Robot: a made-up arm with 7 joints.
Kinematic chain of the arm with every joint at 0, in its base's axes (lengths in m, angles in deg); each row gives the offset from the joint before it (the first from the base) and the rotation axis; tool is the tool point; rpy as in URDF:
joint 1: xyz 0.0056 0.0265 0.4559 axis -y
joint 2: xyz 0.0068 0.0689 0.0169 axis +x
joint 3: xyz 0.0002 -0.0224 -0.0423 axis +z
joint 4: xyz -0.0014 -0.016 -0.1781 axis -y
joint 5: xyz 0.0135 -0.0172 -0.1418 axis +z
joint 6: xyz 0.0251 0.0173 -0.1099 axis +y
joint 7: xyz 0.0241 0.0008 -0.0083 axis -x
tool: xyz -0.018 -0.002 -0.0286 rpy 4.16 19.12 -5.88
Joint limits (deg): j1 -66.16..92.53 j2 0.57..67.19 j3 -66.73..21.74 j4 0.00..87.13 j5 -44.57..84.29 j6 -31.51..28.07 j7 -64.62..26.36
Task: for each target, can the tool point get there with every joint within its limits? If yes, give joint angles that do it. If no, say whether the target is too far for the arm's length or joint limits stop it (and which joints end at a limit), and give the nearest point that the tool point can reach.
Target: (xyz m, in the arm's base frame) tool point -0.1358 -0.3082 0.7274
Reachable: no: joint limits stop it (at a limit: joint 1, joint 2, joint 4, joint 6) | nearest point 0.1468 -0.1542 0.6321 | short by 0.336 m
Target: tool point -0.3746 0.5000 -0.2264
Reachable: no: too far | nearest point -0.2104 0.3289 0.0683 | short by 0.378 m
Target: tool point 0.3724 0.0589 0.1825
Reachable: yes | joints 37.70 19.51 -59.56 40.28 49.82 -24.82 -13.23
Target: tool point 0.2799 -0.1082 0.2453
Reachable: yes | joints 18.78 6.27 -46.94 67.85 -16.19 2.40 -33.62
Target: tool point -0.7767 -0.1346 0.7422
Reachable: no: too far | nearest point -0.4476 0.0081 0.2913 | short by 0.576 m
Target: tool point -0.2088 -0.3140 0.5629
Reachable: no: joint limits stop it (at a limit: joint 1, joint 2, joint 3, joint 4, joint 5, joint 6, joint 7) | nearest point -0.1270 -0.2053 0.3341 | short by 0.266 m
